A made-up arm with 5 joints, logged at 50 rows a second.
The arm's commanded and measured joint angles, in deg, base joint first. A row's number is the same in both.
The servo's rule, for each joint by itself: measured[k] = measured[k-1] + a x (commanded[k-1-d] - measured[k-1]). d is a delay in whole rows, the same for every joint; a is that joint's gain. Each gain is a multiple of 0.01, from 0.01 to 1. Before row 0 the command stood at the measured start. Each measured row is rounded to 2 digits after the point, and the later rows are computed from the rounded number. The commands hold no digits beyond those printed.
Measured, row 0:
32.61 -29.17 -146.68 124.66 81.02
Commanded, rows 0 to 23:
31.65 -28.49 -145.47 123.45 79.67
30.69 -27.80 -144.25 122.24 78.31
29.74 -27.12 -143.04 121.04 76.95
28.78 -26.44 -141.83 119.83 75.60
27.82 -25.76 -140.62 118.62 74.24
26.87 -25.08 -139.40 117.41 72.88
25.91 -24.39 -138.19 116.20 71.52
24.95 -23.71 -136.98 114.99 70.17
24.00 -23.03 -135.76 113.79 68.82
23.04 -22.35 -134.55 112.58 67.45
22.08 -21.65 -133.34 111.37 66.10
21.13 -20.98 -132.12 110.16 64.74
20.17 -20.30 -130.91 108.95 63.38
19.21 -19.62 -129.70 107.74 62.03
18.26 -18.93 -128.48 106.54 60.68
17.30 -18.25 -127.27 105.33 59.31
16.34 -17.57 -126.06 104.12 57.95
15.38 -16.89 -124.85 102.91 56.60
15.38 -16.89 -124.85 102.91 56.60
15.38 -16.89 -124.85 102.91 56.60
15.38 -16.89 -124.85 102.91 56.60
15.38 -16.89 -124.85 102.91 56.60
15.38 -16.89 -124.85 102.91 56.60
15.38 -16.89 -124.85 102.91 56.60
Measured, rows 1 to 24:
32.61 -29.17 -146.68 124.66 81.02
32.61 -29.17 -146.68 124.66 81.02
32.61 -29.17 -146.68 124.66 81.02
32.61 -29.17 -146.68 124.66 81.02
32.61 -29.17 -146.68 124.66 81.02
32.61 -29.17 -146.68 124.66 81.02
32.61 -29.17 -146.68 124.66 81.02
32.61 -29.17 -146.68 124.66 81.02
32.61 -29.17 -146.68 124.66 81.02
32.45 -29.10 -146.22 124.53 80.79
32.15 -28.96 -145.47 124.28 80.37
31.74 -28.76 -144.55 123.92 79.79
31.24 -28.50 -143.52 123.47 79.08
30.66 -28.20 -142.42 122.94 78.26
30.02 -27.86 -141.27 122.33 77.35
29.32 -27.48 -140.10 121.66 76.36
28.58 -27.07 -138.91 120.93 75.31
27.80 -26.63 -137.71 120.14 74.21
26.99 -26.16 -136.51 119.31 73.06
26.16 -25.66 -135.31 118.44 71.88
25.30 -25.15 -134.10 117.53 70.67
24.43 -24.62 -132.89 116.59 69.43
23.54 -24.07 -131.68 115.62 68.17
22.64 -23.50 -130.46 114.62 66.90
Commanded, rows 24 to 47:
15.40 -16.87 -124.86 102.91 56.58
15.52 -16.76 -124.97 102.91 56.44
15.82 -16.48 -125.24 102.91 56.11
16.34 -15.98 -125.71 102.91 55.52
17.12 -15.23 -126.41 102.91 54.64
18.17 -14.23 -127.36 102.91 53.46
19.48 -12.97 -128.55 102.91 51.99
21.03 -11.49 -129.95 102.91 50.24
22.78 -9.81 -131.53 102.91 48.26
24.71 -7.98 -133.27 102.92 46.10
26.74 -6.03 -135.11 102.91 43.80
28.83 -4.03 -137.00 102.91 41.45
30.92 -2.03 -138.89 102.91 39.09
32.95 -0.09 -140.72 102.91 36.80
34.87 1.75 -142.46 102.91 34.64
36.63 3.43 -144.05 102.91 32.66
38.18 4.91 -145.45 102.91 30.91
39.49 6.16 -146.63 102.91 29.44
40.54 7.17 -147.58 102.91 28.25
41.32 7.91 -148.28 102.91 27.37
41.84 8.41 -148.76 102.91 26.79
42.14 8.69 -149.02 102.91 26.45
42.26 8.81 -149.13 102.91 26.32
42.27 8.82 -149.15 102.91 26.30
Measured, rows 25 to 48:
21.73 -22.92 -129.25 113.60 65.61
20.81 -22.33 -128.04 112.56 64.31
19.89 -21.73 -126.83 111.50 63.00
19.12 -21.20 -126.08 110.56 61.91
18.48 -20.73 -125.61 109.72 61.01
17.95 -20.31 -125.32 108.97 60.26
17.51 -19.93 -125.14 108.30 59.64
17.15 -19.60 -125.03 107.71 59.12
16.85 -19.30 -124.96 107.18 58.69
16.60 -19.03 -124.92 106.71 58.33
16.42 -18.78 -124.94 106.29 58.01
16.32 -18.53 -125.05 105.92 57.69
16.32 -18.25 -125.30 105.59 57.32
16.46 -17.92 -125.72 105.30 56.86
16.75 -17.51 -126.34 105.04 56.28
17.21 -17.01 -127.18 104.81 55.55
17.86 -16.40 -128.23 104.60 54.65
18.70 -15.68 -129.48 104.41 53.56
19.72 -14.83 -130.92 104.25 52.29
20.91 -13.86 -132.51 104.10 50.85
22.26 -12.78 -134.22 103.97 49.25
23.73 -11.60 -135.99 103.85 47.52
25.30 -10.33 -137.79 103.75 45.70
26.93 -9.00 -139.56 103.66 43.82

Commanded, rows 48 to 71:
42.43 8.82 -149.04 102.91 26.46
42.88 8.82 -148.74 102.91 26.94
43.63 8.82 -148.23 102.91 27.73
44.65 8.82 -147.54 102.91 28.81
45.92 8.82 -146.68 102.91 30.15
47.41 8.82 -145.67 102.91 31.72
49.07 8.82 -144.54 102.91 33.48
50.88 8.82 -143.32 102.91 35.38
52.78 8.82 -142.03 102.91 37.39
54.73 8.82 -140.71 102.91 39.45
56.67 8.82 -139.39 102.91 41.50
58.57 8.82 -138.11 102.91 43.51
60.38 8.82 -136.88 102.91 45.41
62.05 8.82 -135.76 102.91 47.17
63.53 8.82 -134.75 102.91 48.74
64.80 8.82 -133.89 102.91 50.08
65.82 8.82 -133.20 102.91 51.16
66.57 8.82 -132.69 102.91 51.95
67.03 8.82 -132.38 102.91 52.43
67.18 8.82 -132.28 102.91 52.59
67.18 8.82 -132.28 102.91 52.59
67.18 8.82 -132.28 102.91 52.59
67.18 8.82 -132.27 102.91 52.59
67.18 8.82 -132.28 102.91 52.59
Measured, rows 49 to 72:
28.58 -7.63 -141.27 103.58 41.92
30.21 -6.25 -142.86 103.51 40.05
31.79 -4.88 -144.29 103.44 38.25
33.28 -3.55 -145.54 103.38 36.55
34.65 -2.29 -146.58 103.33 34.99
35.87 -1.11 -147.41 103.28 33.60
36.94 -0.03 -148.02 103.24 32.38
37.84 0.94 -148.44 103.20 31.35
38.59 1.81 -148.71 103.17 30.49
39.24 2.58 -148.84 103.14 29.80
39.86 3.27 -148.80 103.11 29.31
40.50 3.88 -148.58 103.09 29.04
41.21 4.42 -148.18 103.07 29.00
42.01 4.90 -147.61 103.05 29.20
42.93 5.33 -146.87 103.03 29.63
43.97 5.71 -145.98 103.02 30.28
45.14 6.05 -144.97 103.01 31.15
46.44 6.35 -143.85 103.00 32.21
47.85 6.62 -142.66 102.99 33.44
49.35 6.86 -141.42 102.98 34.81
50.92 7.08 -140.16 102.97 36.29
52.53 7.27 -138.91 102.96 37.84
54.15 7.44 -137.71 102.95 39.43
55.74 7.59 -136.59 102.95 41.01

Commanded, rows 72 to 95:
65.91 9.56 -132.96 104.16 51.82
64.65 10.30 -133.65 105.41 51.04
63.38 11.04 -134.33 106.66 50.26
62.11 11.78 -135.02 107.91 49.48
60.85 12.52 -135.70 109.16 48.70
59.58 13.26 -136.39 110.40 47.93
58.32 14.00 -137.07 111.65 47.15
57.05 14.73 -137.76 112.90 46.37
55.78 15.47 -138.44 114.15 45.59
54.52 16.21 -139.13 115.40 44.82
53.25 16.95 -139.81 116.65 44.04
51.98 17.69 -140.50 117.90 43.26
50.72 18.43 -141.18 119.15 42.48
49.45 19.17 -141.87 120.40 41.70
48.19 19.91 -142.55 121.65 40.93
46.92 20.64 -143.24 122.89 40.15
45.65 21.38 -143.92 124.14 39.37
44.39 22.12 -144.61 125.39 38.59
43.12 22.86 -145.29 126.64 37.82
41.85 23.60 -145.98 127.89 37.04
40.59 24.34 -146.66 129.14 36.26
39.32 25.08 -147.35 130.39 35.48
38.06 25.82 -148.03 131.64 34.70
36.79 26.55 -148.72 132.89 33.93
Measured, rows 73 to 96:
57.28 7.73 -135.56 102.95 42.55
58.73 7.85 -134.66 102.95 44.01
60.06 7.96 -133.91 102.95 45.36
61.24 8.05 -133.33 102.95 46.56
62.25 8.13 -132.93 102.95 47.59
63.09 8.21 -132.68 102.95 48.44
63.79 8.28 -132.53 102.95 49.15
64.37 8.34 -132.43 102.95 49.73
64.85 8.39 -132.37 102.95 50.22
65.03 8.52 -132.59 103.08 50.49
64.97 8.72 -132.99 103.34 50.58
64.70 8.98 -133.50 103.71 50.53
64.26 9.29 -134.08 104.17 50.35
63.68 9.65 -134.70 104.72 50.07
62.98 10.05 -135.34 105.34 49.71
62.19 10.48 -136.00 106.03 49.27
61.32 10.95 -136.67 106.79 48.78
60.38 11.45 -137.34 107.60 48.24
59.38 11.97 -138.02 108.46 47.66
58.34 12.52 -138.70 109.36 47.04
57.26 13.09 -139.38 110.30 46.40
56.15 13.68 -140.06 111.27 45.73
55.01 14.28 -140.75 112.27 45.04
53.85 14.90 -141.43 113.30 44.34

